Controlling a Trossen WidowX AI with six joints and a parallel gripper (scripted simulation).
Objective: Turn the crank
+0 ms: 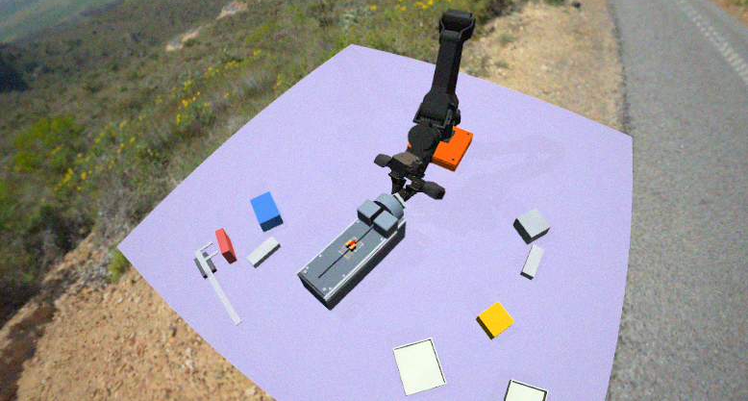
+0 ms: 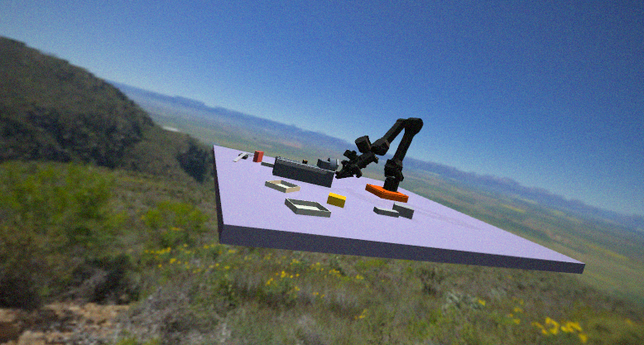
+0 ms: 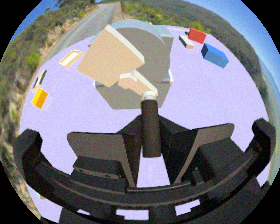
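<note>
Now: gripper tip 160 mm short of the red pointer, 40 mm below it and 10 mm to the left of it. From my gripper tip the other things lie so: blue block: 290 mm to the right, 170 mm ahead, 20 mm below; then grey cube: 340 mm to the left, 140 mm behind, 20 mm below; then dark crank handle: 20 mm behind, 20 mm above.
</note>
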